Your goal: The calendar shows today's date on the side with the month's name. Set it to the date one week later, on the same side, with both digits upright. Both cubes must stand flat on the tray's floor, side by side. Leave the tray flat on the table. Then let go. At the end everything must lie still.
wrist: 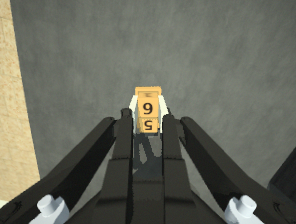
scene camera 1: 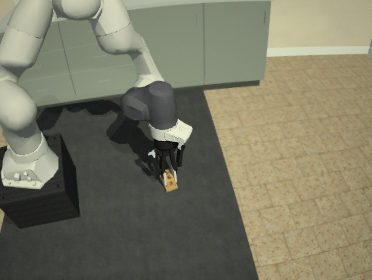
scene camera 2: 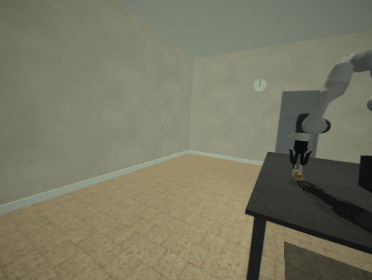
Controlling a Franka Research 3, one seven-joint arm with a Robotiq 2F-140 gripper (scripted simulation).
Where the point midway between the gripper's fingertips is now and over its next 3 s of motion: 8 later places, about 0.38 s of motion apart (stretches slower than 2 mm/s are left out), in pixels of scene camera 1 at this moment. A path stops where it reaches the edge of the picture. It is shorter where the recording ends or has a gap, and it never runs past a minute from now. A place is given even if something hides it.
My gripper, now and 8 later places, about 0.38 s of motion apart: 169, 181; 169, 181; 169, 182; 169, 182; 169, 182; 169, 180; 170, 171; 169, 165; 168, 162
